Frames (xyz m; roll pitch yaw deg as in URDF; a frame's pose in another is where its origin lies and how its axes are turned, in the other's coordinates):
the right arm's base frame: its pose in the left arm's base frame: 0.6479 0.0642 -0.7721 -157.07 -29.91 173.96
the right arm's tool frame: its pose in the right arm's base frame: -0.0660 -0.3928 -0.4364 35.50 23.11 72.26
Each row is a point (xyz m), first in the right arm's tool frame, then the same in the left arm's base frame.
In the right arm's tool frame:
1: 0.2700 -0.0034 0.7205
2: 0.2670 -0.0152 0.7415
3: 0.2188 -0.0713 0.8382
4: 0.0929 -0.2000 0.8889
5: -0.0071 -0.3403 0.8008
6: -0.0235 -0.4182 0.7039
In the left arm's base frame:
1: 0.2422 0.0478 -0.5063
2: 0.2192 0.0410 -0.5024
3: 0.1174 -0.0241 -0.4881
4: 0.0475 -0.1756 -0.4036
5: 0.1021 -0.2935 -0.2602
6: 0.1727 -0.3171 -0.1592

